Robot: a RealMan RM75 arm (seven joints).
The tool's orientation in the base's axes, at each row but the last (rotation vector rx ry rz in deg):
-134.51 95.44 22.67
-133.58 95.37 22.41
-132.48 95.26 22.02
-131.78 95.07 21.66
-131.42 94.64 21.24
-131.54 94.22 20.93
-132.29 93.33 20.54
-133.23 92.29 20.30
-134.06 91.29 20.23
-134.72 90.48 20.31
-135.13 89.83 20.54
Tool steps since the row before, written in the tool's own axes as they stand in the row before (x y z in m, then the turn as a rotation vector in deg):
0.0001 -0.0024 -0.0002 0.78 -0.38 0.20
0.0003 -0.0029 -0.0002 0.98 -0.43 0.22
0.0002 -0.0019 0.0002 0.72 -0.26 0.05
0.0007 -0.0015 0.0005 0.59 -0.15 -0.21
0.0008 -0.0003 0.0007 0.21 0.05 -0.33
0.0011 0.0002 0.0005 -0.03 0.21 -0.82
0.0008 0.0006 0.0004 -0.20 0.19 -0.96
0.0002 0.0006 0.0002 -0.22 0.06 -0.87
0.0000 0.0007 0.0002 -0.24 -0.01 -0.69
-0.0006 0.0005 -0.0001 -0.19 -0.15 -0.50
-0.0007 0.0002 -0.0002 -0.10 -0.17 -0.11
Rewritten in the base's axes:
0.0023 0.0006 0.0002 0.59 -0.50 -0.45
0.0029 0.0006 0.0002 0.70 -0.65 -0.54
0.0019 0.0005 -0.0001 0.47 -0.53 -0.29
0.0016 0.0000 -0.0006 0.33 -0.55 -0.01
0.0005 -0.0003 -0.0009 0.03 -0.32 0.22
0.0001 -0.0008 -0.0009 -0.18 -0.35 0.75
-0.0003 -0.0007 -0.0007 -0.21 -0.25 0.94
-0.0005 -0.0003 -0.0003 -0.10 -0.15 0.88
-0.0007 -0.0002 -0.0003 -0.05 -0.04 0.73
-0.0007 0.0003 0.0003 0.09 0.03 0.55
-0.0004 0.0004 0.0004 0.12 0.11 0.15

